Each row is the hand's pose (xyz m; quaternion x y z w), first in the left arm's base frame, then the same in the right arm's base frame.
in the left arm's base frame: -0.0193 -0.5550 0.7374 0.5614 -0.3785 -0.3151 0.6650
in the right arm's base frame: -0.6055 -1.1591 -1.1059 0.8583 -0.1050 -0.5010 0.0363
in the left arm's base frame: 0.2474 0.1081 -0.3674 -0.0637 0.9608 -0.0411 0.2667
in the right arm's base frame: -0.1743 -0.1074 -0.4429 0.1992 0.6966 0.6325 0.2739
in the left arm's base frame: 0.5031 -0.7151 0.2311 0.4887 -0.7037 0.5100 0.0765
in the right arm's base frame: -0.0186 -0.7316 -1.2721 -0.3356 0.8864 0.1207 0.2951
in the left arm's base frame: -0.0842 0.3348 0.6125 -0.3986 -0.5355 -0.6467 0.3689
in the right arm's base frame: -0.6390 -1.0313 -0.2148 -0.0203 0.0859 -0.8723 0.4810
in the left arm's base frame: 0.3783 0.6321 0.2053 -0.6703 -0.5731 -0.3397 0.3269
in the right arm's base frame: -0.1189 -0.6959 0.0770 -0.2571 -0.1405 -0.6928 0.6589
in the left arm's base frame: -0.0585 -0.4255 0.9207 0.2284 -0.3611 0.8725 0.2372
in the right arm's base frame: -0.6685 -1.3357 -0.9765 0.2687 -0.8943 0.3557 0.0378
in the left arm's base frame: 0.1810 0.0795 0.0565 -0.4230 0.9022 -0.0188 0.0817
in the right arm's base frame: -0.3009 -0.5174 -0.4721 -0.1887 0.6680 0.6009 0.3964
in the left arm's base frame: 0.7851 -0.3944 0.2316 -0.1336 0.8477 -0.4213 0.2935
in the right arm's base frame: 0.2651 -0.7741 -0.9557 0.1799 0.8884 0.2804 0.3158
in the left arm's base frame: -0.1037 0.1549 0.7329 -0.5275 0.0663 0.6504 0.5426
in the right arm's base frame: -0.6781 -1.1467 -0.3948 -0.0133 -0.4083 0.4503 0.7940
